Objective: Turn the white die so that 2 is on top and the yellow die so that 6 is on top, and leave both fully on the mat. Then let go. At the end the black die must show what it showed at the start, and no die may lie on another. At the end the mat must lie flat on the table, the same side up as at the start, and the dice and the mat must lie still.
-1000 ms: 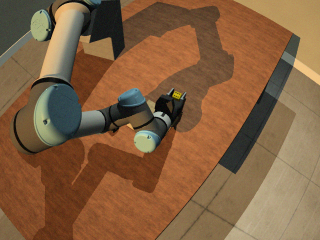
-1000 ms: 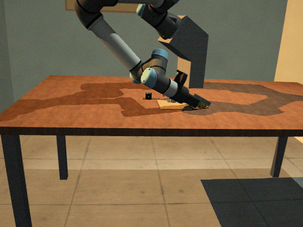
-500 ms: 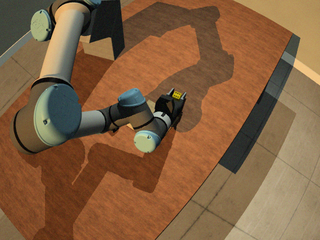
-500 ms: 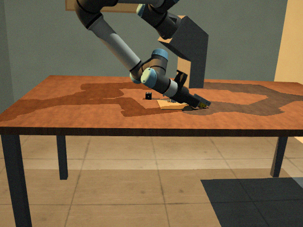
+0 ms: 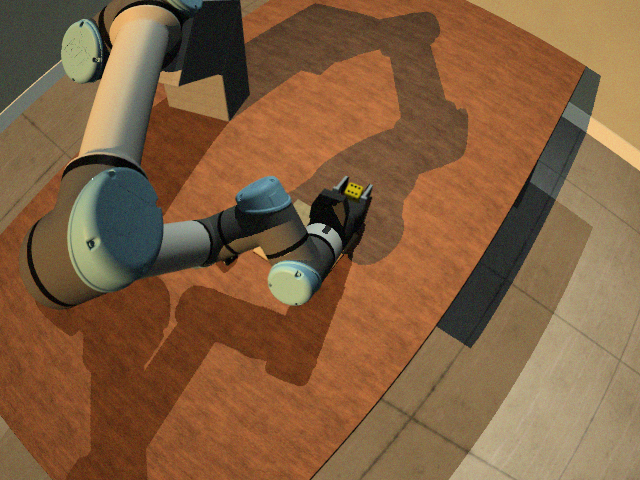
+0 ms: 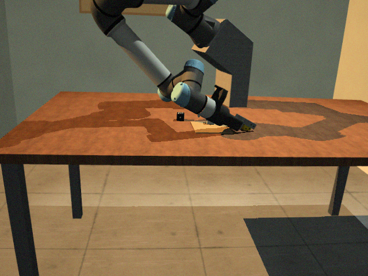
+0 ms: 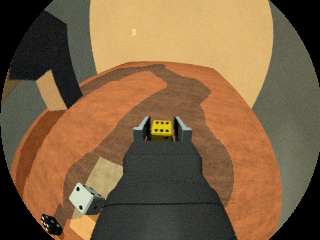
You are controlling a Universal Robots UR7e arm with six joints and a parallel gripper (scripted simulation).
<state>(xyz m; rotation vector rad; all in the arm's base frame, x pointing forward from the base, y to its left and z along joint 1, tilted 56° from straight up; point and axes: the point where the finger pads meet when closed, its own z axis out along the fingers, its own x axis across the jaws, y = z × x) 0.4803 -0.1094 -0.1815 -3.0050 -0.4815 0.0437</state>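
My hand is 10 mm to the left of the yellow die and 10 mm above it. Round my hand: white die (60 mm behind, 140 mm to the right, 10 mm below); tan mat (20 mm behind, 140 mm to the right, 20 mm below); black die (120 mm behind, 250 mm to the right, 10 mm below).
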